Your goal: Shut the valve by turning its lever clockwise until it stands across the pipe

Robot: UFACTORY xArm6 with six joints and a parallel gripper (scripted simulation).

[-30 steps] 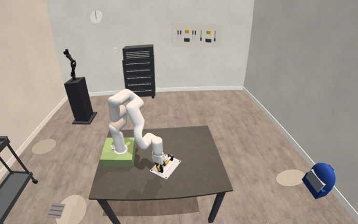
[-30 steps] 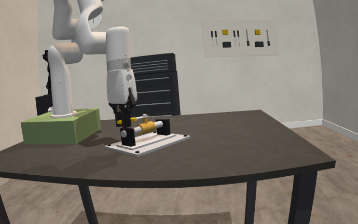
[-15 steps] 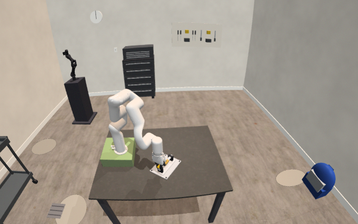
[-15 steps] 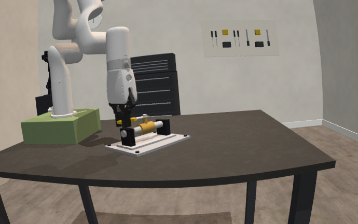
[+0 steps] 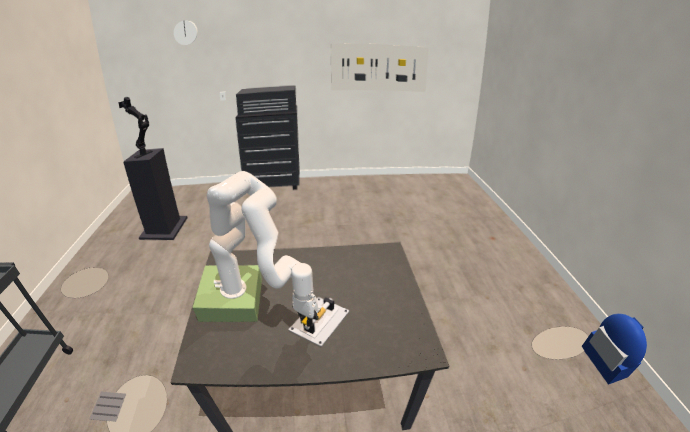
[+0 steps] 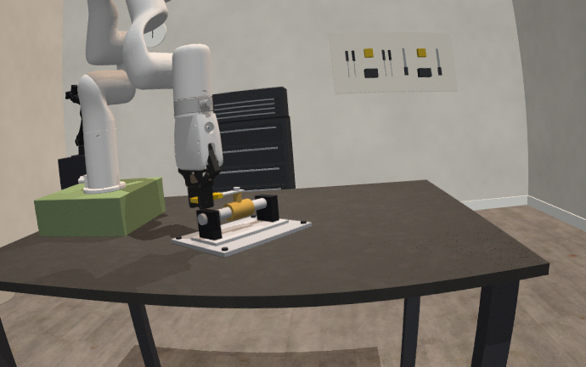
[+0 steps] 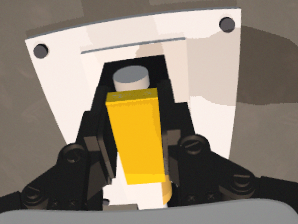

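The valve lever is 40 mm to the left of my hand and 30 mm ahead of it.
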